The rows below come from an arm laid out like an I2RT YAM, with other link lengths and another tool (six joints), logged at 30 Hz.
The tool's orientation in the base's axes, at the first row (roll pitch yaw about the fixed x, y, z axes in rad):
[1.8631 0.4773 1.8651]
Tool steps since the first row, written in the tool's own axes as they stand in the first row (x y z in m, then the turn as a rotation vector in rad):
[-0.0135 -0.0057 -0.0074 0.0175 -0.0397 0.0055]
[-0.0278 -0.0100 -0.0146 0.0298 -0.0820 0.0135]
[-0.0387 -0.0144 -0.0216 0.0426 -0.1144 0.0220]
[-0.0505 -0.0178 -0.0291 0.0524 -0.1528 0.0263]
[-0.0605 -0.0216 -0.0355 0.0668 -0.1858 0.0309]
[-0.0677 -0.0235 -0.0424 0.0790 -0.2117 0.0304]
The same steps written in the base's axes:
[-0.0044 -0.0155 0.0032 -0.0051 -0.0043 -0.0432]
[-0.0083 -0.0309 0.0080 -0.0069 -0.0140 -0.0869]
[-0.0128 -0.0434 0.0111 -0.0069 -0.0182 -0.1225]
[-0.0174 -0.0563 0.0155 -0.0110 -0.0286 -0.1608]
[-0.0215 -0.0677 0.0185 -0.0152 -0.0323 -0.1966]
[-0.0265 -0.0758 0.0220 -0.0227 -0.0351 -0.2241]

